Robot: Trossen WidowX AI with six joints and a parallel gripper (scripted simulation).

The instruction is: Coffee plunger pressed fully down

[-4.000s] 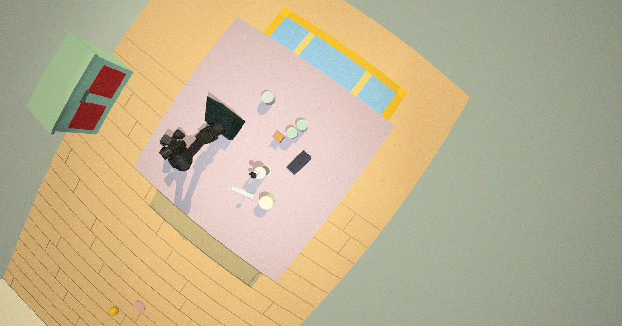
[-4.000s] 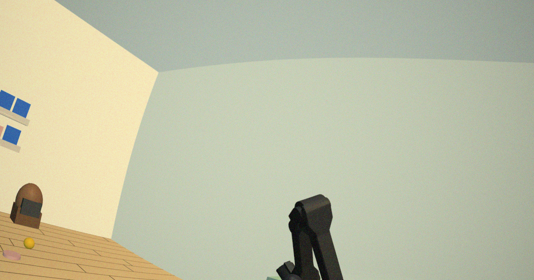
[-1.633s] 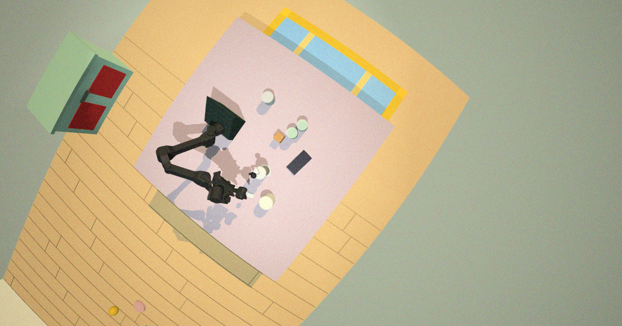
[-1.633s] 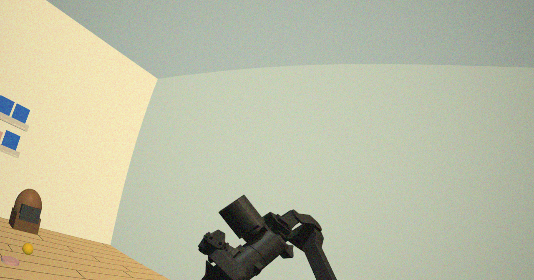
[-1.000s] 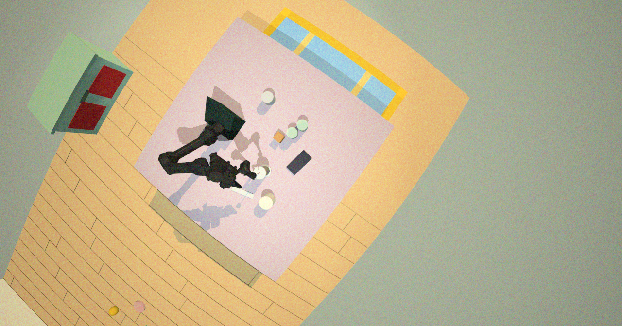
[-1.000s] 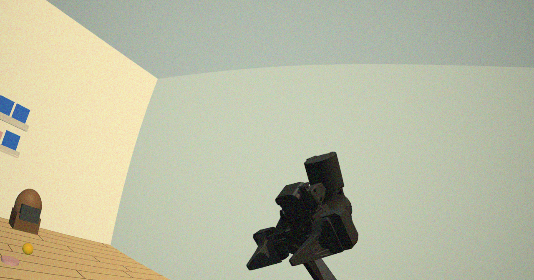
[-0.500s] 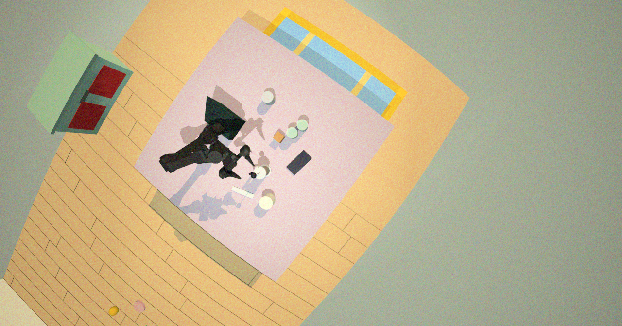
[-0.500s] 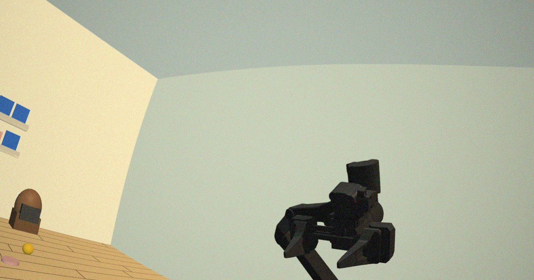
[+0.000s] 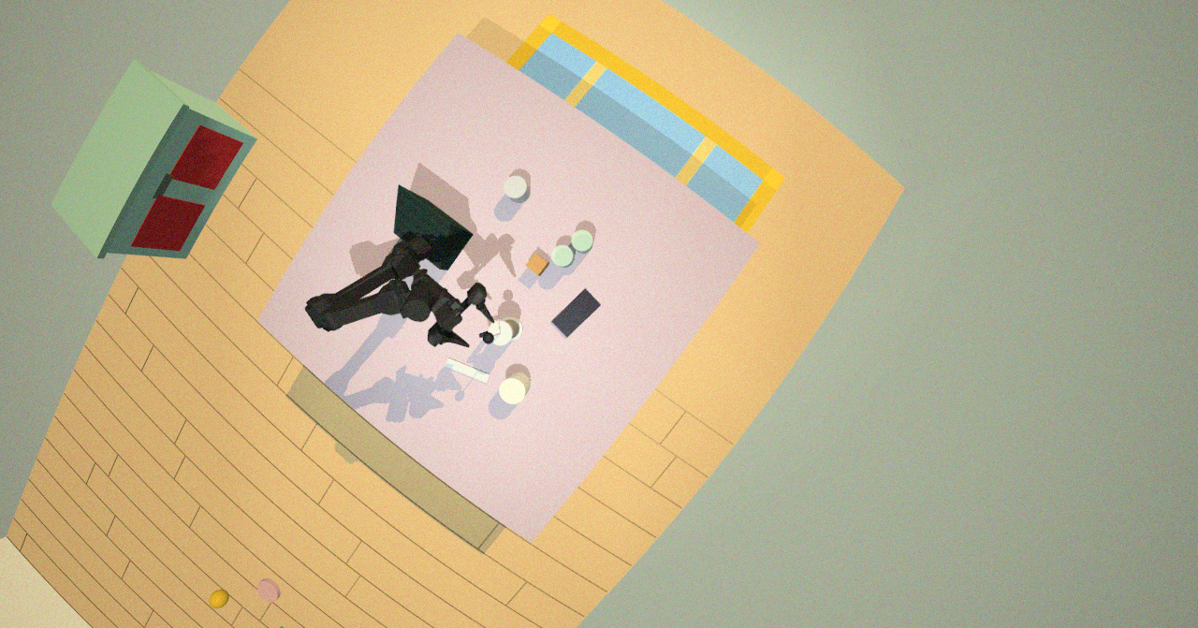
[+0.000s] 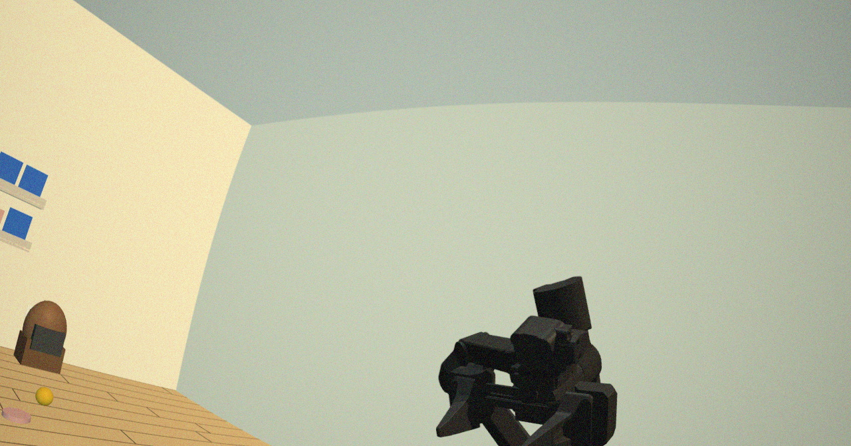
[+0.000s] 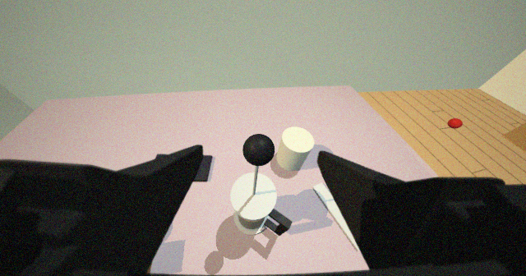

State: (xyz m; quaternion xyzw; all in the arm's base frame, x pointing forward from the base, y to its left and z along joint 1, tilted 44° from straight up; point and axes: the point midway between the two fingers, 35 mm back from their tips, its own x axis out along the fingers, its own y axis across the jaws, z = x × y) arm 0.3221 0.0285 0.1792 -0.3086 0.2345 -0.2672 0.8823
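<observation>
Right now my gripper tip is 15 cm above the coffee press and 1 cm to the left of it. Also, from my gripper tip: orange cube 26 cm below, 22 cm to the left.
</observation>
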